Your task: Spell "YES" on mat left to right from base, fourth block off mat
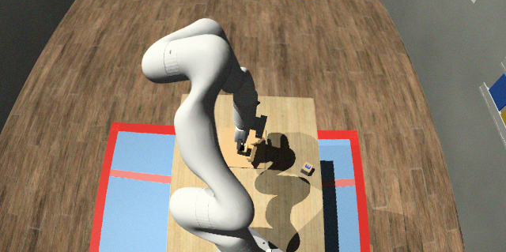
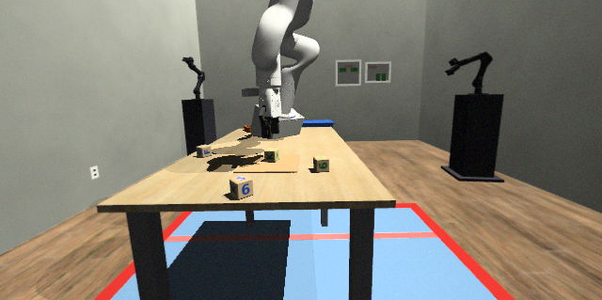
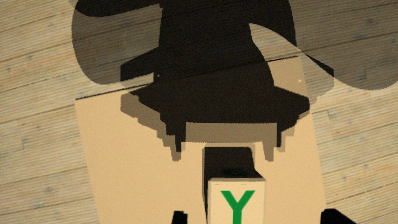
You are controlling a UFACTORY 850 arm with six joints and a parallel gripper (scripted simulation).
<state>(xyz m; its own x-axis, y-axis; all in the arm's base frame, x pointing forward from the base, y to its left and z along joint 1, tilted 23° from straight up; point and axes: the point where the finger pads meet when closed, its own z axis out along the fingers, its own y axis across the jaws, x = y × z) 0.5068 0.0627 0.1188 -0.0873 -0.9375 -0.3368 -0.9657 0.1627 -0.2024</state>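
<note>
The tan mat lies 110 mm below my hand and 20 mm ahead of it. Also, from my hand: green-lettered block (180 mm to the left, 90 mm below, 80 mm ahead).
</note>
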